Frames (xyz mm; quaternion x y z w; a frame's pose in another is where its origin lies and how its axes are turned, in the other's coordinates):
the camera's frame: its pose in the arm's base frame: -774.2 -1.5 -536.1 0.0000 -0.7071 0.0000 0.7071
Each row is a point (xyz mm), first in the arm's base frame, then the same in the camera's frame.
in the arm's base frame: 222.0 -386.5 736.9
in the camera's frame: 1273.0 -385.0 -996.2
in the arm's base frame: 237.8 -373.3 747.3
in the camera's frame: 1283.4 -371.8 -1012.0
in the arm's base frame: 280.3 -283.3 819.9
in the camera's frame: 1356.0 -281.8 -1054.5
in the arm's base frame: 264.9 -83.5 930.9
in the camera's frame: 1467.0 -82.0 -1039.1
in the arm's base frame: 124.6 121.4 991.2
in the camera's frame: 1527.3 122.9 -898.8
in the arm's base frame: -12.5 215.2 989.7
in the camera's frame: 1525.8 216.7 -761.7
